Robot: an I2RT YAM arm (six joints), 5 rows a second.
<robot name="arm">
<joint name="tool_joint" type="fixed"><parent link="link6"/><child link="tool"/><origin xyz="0 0 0" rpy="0 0 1.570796"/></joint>
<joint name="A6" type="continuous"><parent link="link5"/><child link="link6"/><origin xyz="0.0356 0 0.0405" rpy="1.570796 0 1.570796"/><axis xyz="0 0 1"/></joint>
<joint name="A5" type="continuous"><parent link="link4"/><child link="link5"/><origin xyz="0.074 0.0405 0.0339" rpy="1.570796 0 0"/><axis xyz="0 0 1"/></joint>
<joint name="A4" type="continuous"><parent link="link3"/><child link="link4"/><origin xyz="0.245 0.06 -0.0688" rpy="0 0 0"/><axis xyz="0 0 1"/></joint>
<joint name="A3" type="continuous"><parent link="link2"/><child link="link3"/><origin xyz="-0.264 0 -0.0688" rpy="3.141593 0 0"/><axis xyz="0 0 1"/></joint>
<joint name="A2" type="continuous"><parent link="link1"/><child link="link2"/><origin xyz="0.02 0.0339 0.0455" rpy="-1.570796 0 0"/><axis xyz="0 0 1"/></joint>
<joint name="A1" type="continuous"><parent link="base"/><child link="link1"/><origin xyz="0 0 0.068" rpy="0 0 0"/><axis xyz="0 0 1"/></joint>
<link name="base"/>
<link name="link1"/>
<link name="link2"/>
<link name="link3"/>
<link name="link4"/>
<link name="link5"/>
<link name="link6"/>
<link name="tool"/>
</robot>
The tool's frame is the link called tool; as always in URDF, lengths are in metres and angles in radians. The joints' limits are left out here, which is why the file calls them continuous.
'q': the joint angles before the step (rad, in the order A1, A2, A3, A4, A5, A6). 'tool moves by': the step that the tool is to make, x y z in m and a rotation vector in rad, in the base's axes. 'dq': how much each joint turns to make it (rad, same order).
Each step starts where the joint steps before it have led.
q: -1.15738, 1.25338, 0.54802, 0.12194, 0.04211, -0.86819
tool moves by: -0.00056, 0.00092, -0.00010, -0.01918, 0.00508, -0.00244
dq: 0.00076, -0.00581, -0.01064, 0.02076, 0.00941, -0.00864
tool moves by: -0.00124, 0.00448, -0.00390, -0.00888, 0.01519, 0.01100
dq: 0.00307, -0.01273, -0.02653, 0.01679, 0.00268, -0.01904
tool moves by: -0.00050, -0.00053, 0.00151, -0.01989, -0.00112, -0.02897
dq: 0.00153, -0.00292, -0.00266, 0.01768, 0.02963, 0.01012
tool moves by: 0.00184, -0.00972, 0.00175, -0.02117, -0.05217, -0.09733
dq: -0.00001, 0.04286, 0.02110, 0.05268, 0.06417, 0.08350
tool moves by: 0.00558, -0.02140, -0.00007, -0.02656, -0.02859, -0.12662
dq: 0.00001, 0.10390, 0.06251, 0.06220, 0.10344, 0.07618
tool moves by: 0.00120, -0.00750, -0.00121, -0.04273, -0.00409, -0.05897
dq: 0.00020, 0.03966, 0.00794, 0.06810, 0.05883, 0.01564
